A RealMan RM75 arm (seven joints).
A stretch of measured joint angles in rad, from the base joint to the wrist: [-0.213, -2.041, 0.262, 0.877, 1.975, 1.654, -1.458]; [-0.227, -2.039, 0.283, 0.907, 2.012, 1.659, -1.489]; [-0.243, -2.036, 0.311, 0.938, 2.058, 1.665, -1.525]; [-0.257, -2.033, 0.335, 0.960, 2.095, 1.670, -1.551]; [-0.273, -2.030, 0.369, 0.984, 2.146, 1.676, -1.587]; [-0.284, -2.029, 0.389, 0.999, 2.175, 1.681, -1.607]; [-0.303, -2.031, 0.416, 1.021, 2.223, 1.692, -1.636]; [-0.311, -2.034, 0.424, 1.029, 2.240, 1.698, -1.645]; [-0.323, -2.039, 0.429, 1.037, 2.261, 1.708, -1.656]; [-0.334, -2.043, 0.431, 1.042, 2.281, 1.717, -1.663]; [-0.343, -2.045, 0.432, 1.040, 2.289, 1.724, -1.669]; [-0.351, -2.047, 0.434, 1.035, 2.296, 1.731, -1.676]
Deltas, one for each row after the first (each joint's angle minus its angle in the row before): [-0.014, 0.002, 0.021, 0.030, 0.037, 0.005, -0.031]; [-0.016, 0.003, 0.028, 0.031, 0.046, 0.006, -0.036]; [-0.014, 0.003, 0.024, 0.022, 0.037, 0.005, -0.026]; [-0.016, 0.003, 0.034, 0.024, 0.051, 0.006, -0.036]; [-0.011, 0.001, 0.020, 0.015, 0.029, 0.005, -0.020]; [-0.019, -0.002, 0.027, 0.022, 0.048, 0.011, -0.029]; [-0.008, -0.003, 0.008, 0.008, 0.017, 0.006, -0.009]; [-0.012, -0.005, 0.005, 0.008, 0.021, 0.010, -0.011]; [-0.011, -0.004, 0.002, 0.005, 0.020, 0.009, -0.007]; [-0.009, -0.002, 0.001, -0.002, 0.008, 0.007, -0.006]; [-0.008, -0.002, 0.002, -0.005, 0.007, 0.007, -0.007]
